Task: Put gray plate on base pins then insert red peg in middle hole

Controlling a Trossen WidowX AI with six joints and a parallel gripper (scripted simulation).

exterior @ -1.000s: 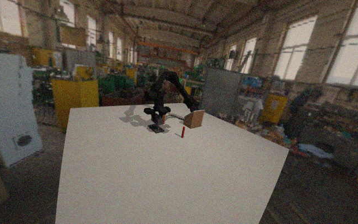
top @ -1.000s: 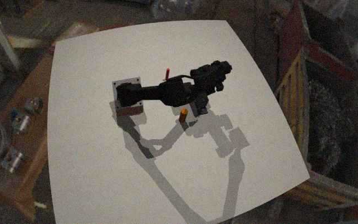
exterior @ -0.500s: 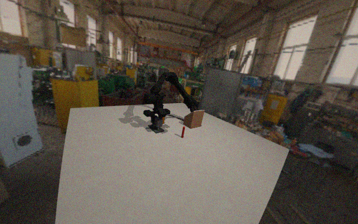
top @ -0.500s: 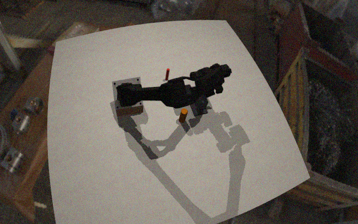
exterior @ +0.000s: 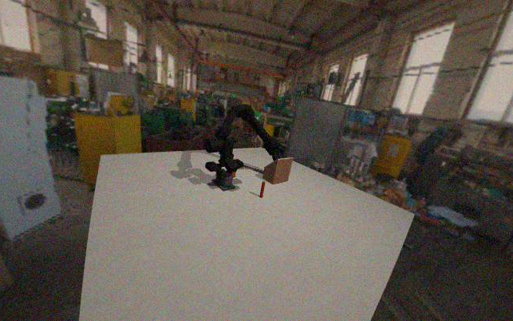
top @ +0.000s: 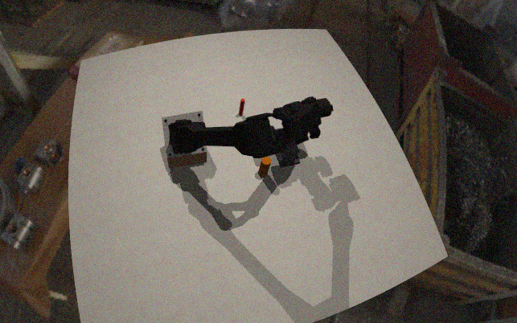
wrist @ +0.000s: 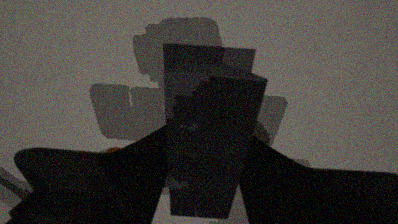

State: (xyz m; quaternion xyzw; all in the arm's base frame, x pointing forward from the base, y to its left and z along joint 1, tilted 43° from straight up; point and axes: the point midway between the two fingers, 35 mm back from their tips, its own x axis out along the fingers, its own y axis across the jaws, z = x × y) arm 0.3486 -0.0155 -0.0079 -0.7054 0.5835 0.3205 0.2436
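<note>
The gray base is 1 cm below my gripper tip. From my gripper tip the other things lie so: orange cylinder 9 cm behind, 8 cm to the right, 2 cm above; gray plate 3 cm above; red peg 16 cm to the left, 13 cm behind, 2 cm above.
</note>
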